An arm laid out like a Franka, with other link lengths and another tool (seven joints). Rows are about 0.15 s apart.
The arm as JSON. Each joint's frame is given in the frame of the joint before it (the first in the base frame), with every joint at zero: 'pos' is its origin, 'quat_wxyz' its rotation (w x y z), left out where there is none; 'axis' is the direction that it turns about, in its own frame. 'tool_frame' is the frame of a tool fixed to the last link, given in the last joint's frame.
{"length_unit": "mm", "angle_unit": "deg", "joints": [
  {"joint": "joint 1", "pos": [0.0, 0.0, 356.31], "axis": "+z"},
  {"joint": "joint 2", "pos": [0.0, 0.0, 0.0], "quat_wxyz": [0.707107, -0.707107, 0.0, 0.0], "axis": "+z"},
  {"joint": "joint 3", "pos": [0.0, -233.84, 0.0], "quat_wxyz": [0.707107, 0.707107, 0.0, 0.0], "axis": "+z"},
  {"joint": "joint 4", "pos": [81.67, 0.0, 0.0], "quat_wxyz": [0.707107, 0.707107, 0.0, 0.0], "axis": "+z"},
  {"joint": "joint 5", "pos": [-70.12, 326.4, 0.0], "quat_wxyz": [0.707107, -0.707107, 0.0, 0.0], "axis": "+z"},
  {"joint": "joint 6", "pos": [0.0, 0.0, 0.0], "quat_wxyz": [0.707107, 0.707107, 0.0, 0.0], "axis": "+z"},
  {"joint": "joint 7", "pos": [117.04, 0.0, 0.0], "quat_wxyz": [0.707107, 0.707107, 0.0, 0.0], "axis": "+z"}
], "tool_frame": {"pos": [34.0, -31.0, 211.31], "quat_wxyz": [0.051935, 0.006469, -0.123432, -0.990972]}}
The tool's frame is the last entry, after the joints.
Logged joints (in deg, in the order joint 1, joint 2, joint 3, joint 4, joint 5, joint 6, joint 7), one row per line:
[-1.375 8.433 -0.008 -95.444 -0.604 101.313 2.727]
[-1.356 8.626 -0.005 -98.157 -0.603 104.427 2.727]
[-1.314 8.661 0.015 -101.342 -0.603 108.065 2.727]
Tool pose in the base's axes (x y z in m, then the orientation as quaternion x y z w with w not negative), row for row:
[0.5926 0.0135 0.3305 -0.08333 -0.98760 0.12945 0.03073]
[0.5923 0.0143 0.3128 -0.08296 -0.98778 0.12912 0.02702]
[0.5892 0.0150 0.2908 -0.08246 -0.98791 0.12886 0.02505]
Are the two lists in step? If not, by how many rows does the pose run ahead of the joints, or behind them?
The pose runs 1 row ahead of the joints: the pose in row i belongs to the joints in row i + 1.
